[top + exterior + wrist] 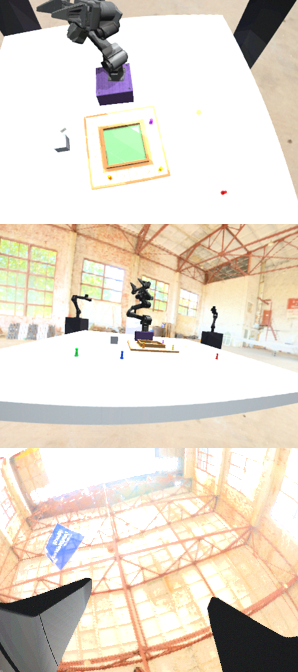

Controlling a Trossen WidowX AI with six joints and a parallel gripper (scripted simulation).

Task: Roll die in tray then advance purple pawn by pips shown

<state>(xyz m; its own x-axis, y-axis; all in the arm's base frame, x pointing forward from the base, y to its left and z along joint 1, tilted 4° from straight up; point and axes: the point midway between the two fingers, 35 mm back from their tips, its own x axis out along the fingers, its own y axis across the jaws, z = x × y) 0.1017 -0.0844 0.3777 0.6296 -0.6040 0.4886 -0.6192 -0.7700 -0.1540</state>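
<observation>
Now: gripper tip 100 mm short of the white die, 80 mm to the left of it and 460 mm above it. Also, from my gripper tip: purple pawn (60 mm ahead, 270 mm to the left, 450 mm below); then grey block (170 mm ahead, 60 mm to the right, 450 mm below); then orange pawn (280 mm ahead, 130 mm to the left, 450 mm below).
</observation>
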